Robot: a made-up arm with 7 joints.
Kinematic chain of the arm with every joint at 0, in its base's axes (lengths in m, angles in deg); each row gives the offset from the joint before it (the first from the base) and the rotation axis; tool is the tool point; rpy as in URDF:
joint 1: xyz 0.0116 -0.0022 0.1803 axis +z
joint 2: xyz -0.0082 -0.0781 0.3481 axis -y
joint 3: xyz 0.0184 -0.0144 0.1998 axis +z
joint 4: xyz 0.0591 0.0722 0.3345 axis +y
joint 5: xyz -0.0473 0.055 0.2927 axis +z
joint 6: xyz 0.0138 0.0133 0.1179 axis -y
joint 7: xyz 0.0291 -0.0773 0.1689 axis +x
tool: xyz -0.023 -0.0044 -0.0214 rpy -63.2 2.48 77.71
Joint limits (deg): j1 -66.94..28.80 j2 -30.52..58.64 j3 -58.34..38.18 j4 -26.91..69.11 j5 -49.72..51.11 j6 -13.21..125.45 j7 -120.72..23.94
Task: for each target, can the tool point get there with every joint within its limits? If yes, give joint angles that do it. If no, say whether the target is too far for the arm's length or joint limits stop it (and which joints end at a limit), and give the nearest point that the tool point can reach.
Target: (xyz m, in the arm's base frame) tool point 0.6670 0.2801 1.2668
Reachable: yes | joints 13.71 -23.31 25.07 46.07 24.90 30.01 11.32
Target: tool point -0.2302 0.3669 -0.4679
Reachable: no: joint limits stop it (at a limit: joint 2, joint 4, joint 5, joint 7) | nearest point -0.4259 0.6657 0.6434 | short by 1.167 m
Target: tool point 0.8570 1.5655 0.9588
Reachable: no: too far | nearest point 0.5227 0.6698 0.9581 | short by 0.956 m
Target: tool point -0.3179 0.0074 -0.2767
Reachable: no: joint limits stop it (at a limit: joint 2, joint 4, joint 5, joint 6, joint 7) | nearest point -0.7684 0.0205 0.6502 | short by 1.031 m
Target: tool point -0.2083 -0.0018 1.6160
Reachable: yes | joints -21.49 13.28 -37.62 2.70 15.88 20.83 -68.40
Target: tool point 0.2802 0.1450 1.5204
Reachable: yes | joints -3.99 8.28 26.51 53.72 -32.50 7.26 -44.53
